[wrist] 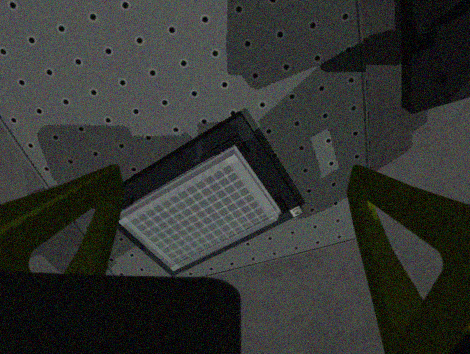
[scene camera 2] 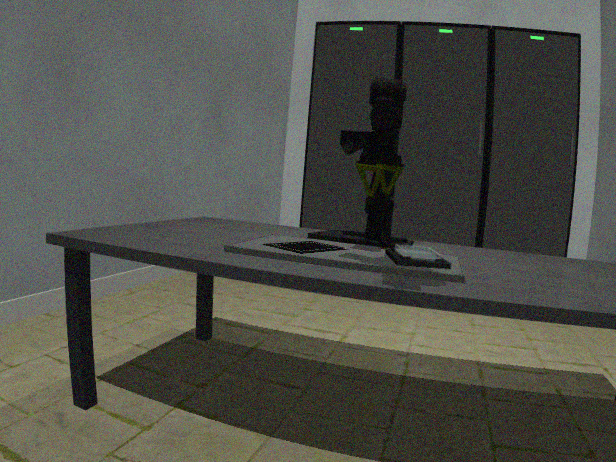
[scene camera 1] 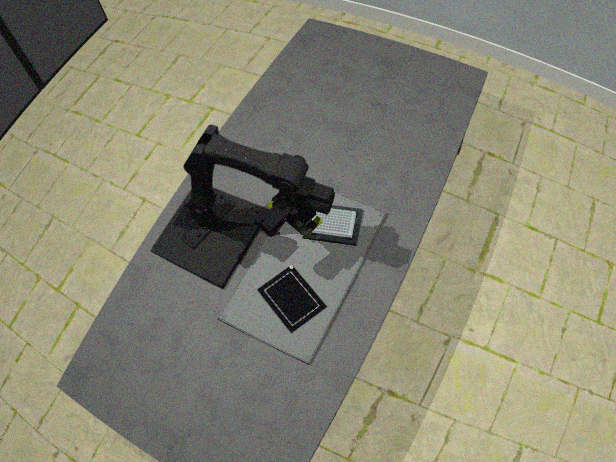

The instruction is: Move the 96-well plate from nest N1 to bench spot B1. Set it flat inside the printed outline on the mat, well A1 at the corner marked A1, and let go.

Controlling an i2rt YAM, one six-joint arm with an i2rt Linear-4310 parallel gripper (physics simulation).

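Seen in the pictures: gripper, fingertip midpoint: (wrist: 235, 177) (scene camera 2: 378, 195) (scene camera 1: 295, 225); arm's base, origin of the base link: (scene camera 2: 374, 238) (scene camera 1: 207, 221).
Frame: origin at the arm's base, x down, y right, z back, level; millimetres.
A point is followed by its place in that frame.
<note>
The white 96-well plate (scene camera 1: 341, 223) @(x -26, y -231, z -357 mm) (scene camera 2: 421, 252) @(x -27, y -244, z -371 mm) (wrist: 200, 215) @(x -22, y -222, z -330 mm) sits in the dark nest N1 (scene camera 1: 332, 241) @(x -10, y -174, z -366 mm) (wrist: 266, 172) @(x -13, y -189, z -267 mm). A small white marker (wrist: 296, 211) @(x -13, y -237, z -238 mm) is at one nest corner in the wrist view. My gripper (scene camera 1: 294, 216) @(x -140, y -106, z -298 mm) (scene camera 2: 379, 194) @(x -140, y -106, z -298 mm) (wrist: 235, 177) @(x -140, y -106, z -298 mm) is open and empty, high above the board. In the wrist view the plate shows low between the fingers and toward the left one, turned at an angle to them. The black mat at B1 (scene camera 1: 292, 300) @(x -3, y 40, z -386 mm) (scene camera 2: 302, 247) @(x -3, y 33, z -406 mm) bears a thin white outline, with a white marker (scene camera 1: 291, 267) @(x -3, y -38, z -318 mm) at its top corner. The arm hides the nest's left part in scene camera 1.
Nest and mat lie on a light grey perforated board (scene camera 1: 250, 300) @(x -1, y 115, z -288 mm) (wrist: 160, 50) @(x -1, y -80, z -342 mm) on the grey table (scene camera 1: 380, 90) @(x 12, y -786, z -127 mm) (scene camera 2: 175, 235) @(x 12, y 400, z -466 mm). The arm's dark base plate (scene camera 1: 200, 255) @(x -5, y 102, z -66 mm) is beside the board. Dark cabinets (scene camera 2: 440, 125) stand behind the table.
</note>
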